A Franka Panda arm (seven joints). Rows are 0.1 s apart.
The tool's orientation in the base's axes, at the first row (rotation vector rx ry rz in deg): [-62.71 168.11 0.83]
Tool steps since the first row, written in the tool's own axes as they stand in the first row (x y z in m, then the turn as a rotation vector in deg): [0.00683 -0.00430 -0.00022 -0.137 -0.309 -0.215]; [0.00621 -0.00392 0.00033 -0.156 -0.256 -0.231]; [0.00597 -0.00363 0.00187 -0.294 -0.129 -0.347]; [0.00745 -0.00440 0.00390 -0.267 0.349 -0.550]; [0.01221 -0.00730 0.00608 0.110 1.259 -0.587]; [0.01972 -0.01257 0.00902 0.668 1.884 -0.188]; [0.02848 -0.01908 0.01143 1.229 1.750 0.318]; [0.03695 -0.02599 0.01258 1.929 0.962 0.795]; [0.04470 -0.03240 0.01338 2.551 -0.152 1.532]
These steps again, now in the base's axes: [-0.00235 -0.00772 0.00011 0.305 -0.146 0.215]; [-0.00212 -0.00702 -0.00043 0.284 -0.094 0.232]; [-0.00212 -0.00663 -0.00196 0.305 0.091 0.350]; [-0.00272 -0.00816 -0.00402 -0.030 0.432 0.555]; [-0.00441 -0.01344 -0.00627 -0.911 0.872 0.592]; [-0.00661 -0.02230 -0.00933 -1.740 0.984 0.189]; [-0.00895 -0.03293 -0.01189 -2.073 0.521 -0.324]; [-0.01082 -0.04368 -0.01318 -2.083 -0.527 -0.814]; [-0.01248 -0.05359 -0.01411 -1.819 -1.767 -1.565]
